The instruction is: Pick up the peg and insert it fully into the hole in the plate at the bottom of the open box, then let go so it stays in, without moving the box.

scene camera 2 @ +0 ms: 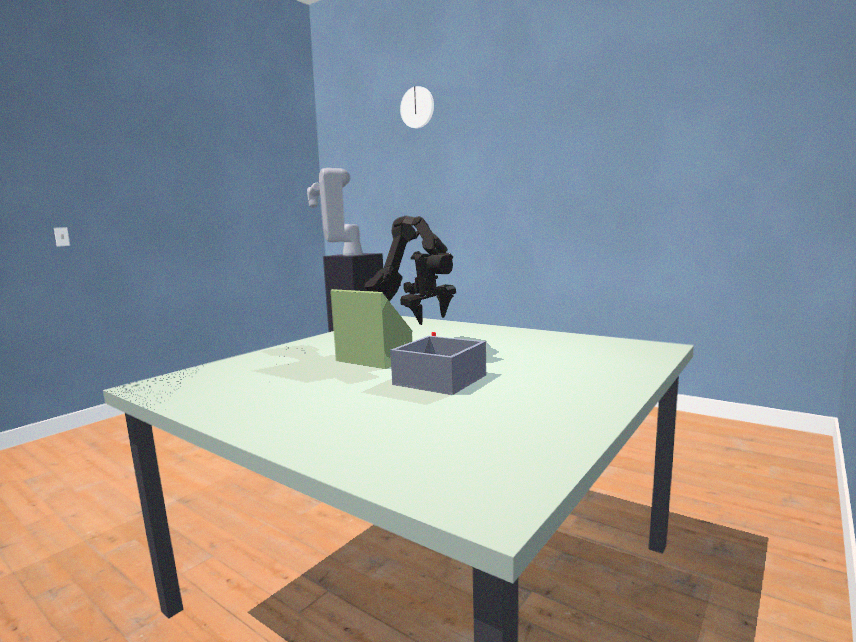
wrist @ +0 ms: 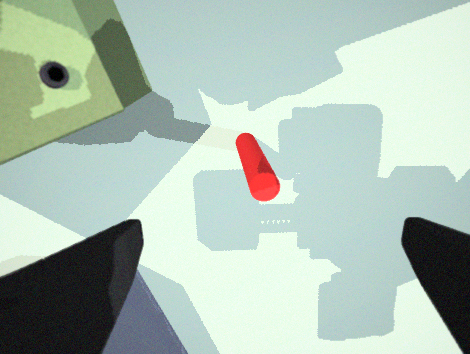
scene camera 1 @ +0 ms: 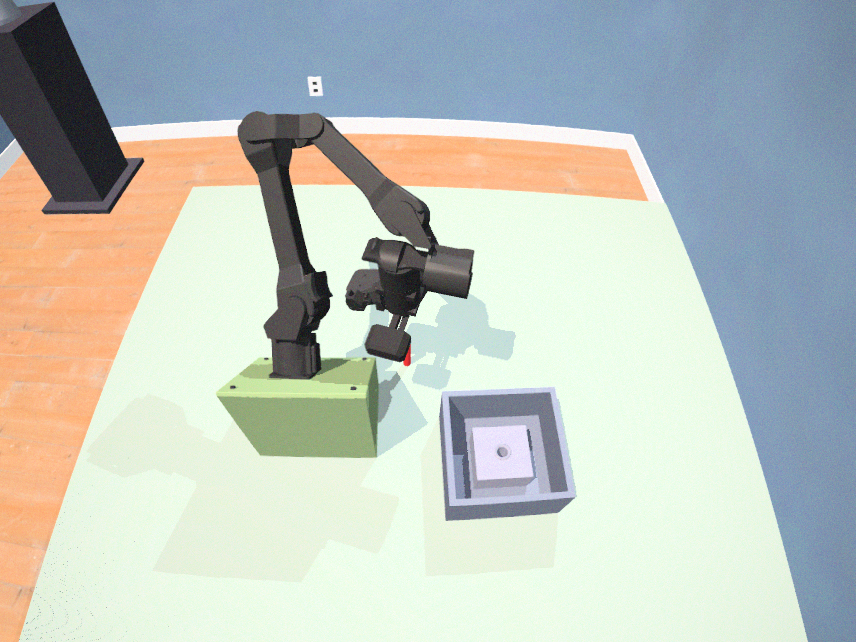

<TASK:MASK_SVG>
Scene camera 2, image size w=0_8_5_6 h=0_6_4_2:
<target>my gripper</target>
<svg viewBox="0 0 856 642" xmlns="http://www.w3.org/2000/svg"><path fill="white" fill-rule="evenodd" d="M432 273L417 275L415 283L406 282L403 284L405 293L409 292L410 294L401 297L401 305L412 310L420 325L423 323L421 300L436 296L439 300L441 317L444 318L452 297L454 297L453 294L456 294L454 285L444 284L437 286L436 279L438 279L438 275Z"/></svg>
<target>grey-blue box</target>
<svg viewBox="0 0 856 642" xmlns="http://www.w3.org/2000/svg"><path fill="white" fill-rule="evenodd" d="M390 350L392 385L454 395L486 376L486 341L426 336Z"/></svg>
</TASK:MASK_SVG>
